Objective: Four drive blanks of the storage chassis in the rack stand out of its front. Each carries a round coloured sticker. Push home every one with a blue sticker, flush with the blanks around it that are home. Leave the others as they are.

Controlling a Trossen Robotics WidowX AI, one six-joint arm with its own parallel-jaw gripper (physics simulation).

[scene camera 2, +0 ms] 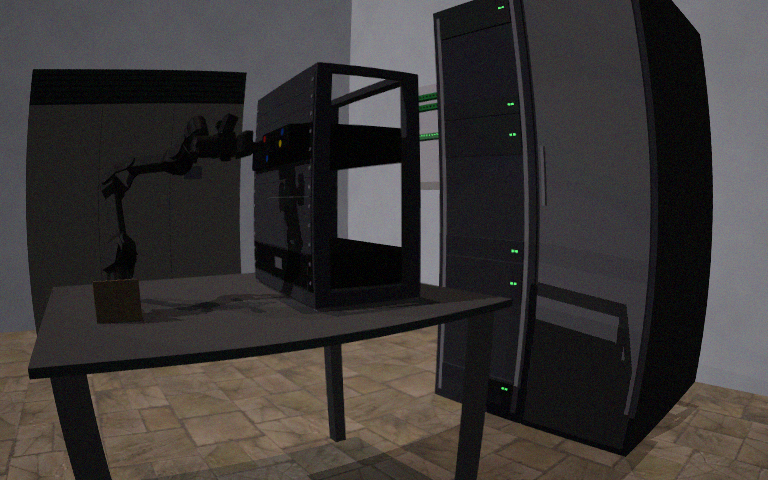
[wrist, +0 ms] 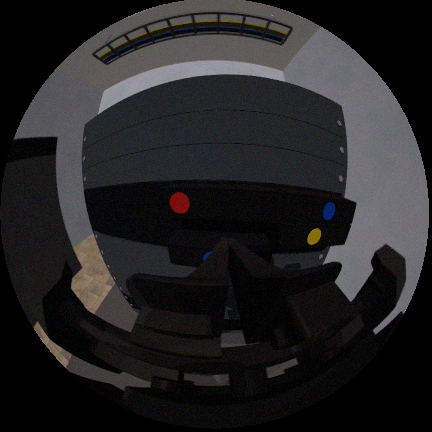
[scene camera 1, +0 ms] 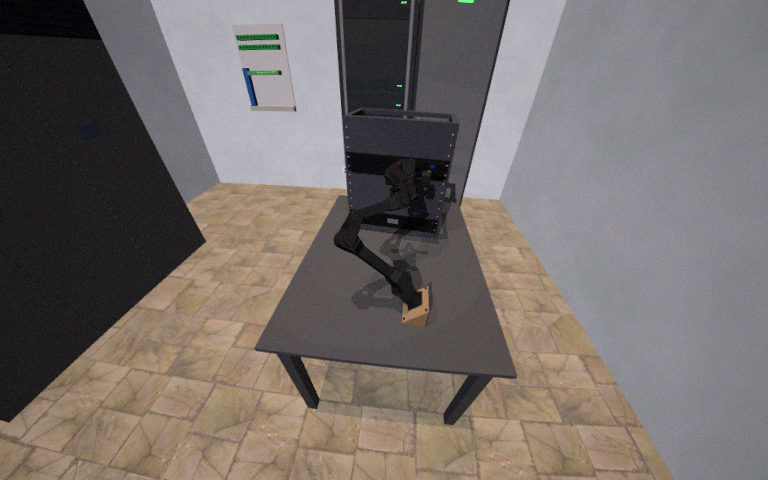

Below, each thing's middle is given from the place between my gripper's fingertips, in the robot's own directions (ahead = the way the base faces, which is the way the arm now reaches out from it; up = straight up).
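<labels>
Yellow-sticker blank [wrist: 283, 235]: 7 cm ahead of my hand, 11 cm to the right of it. Rack [scene camera 2: 297, 251]: from my hand, 4 cm to the left, 19 cm ahead, 10 cm below. Nearest to my hand of the things named here, going by their middles: the yellow-sticker blank.
</labels>
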